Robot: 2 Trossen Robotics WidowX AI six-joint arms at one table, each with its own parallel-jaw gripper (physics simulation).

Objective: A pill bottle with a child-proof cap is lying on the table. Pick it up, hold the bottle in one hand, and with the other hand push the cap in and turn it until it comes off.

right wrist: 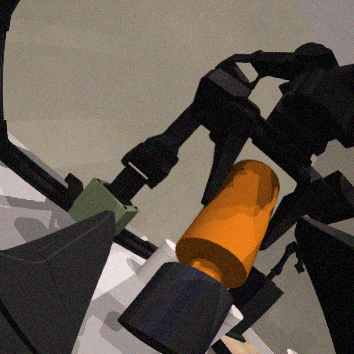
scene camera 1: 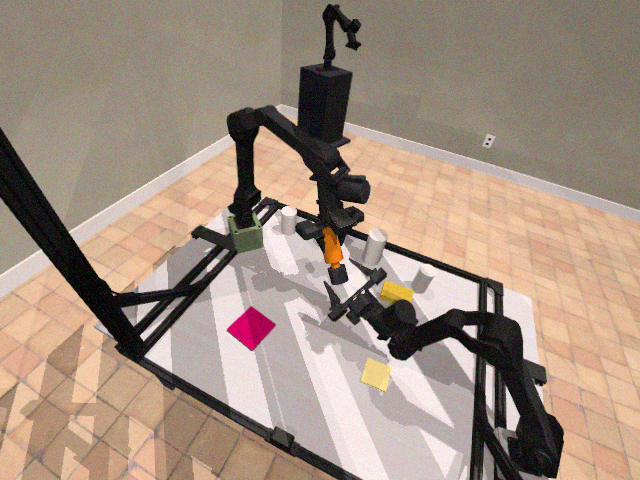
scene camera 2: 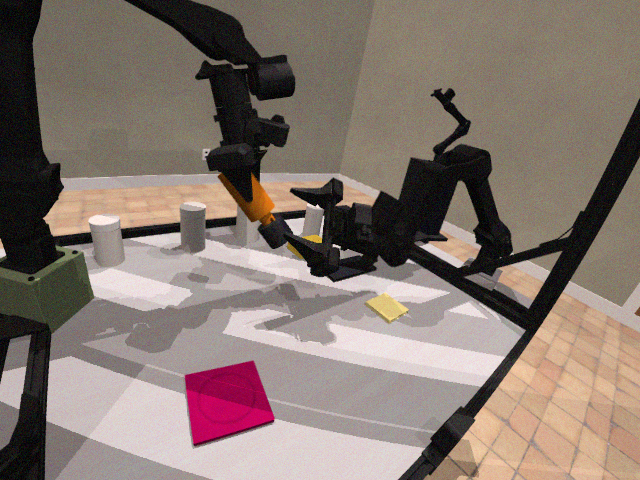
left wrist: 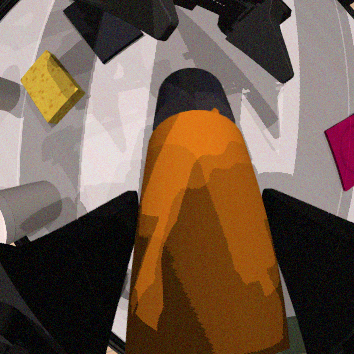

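The orange pill bottle (scene camera 1: 332,249) (scene camera 2: 254,200) (left wrist: 200,150) (right wrist: 232,220) is off the table, tilted with its cap end down. The dark cap (scene camera 1: 338,275) (scene camera 2: 274,233) (left wrist: 192,90) (right wrist: 177,305) is on its neck; a bit of orange neck shows between cap and body. My left gripper (scene camera 2: 247,191) (left wrist: 200,199) is shut on the bottle's body, from above. My right gripper (scene camera 2: 289,212) (left wrist: 245,59) (right wrist: 210,225) is open, its fingertips close to the cap end. In scene camera 2 the cap is just left of these fingertips; whether a finger touches it is unclear.
White cylinders (scene camera 1: 288,221) (scene camera 1: 374,248) (scene camera 1: 423,277) stand along the far side. A yellow sponge (scene camera 1: 397,292) (left wrist: 50,87) and a black tile (scene camera 2: 354,267) (left wrist: 107,40) lie near the right gripper. A magenta square (scene camera 1: 251,328) (scene camera 2: 227,403) and a pale yellow square (scene camera 1: 376,375) (scene camera 2: 387,307) lie nearer the front.
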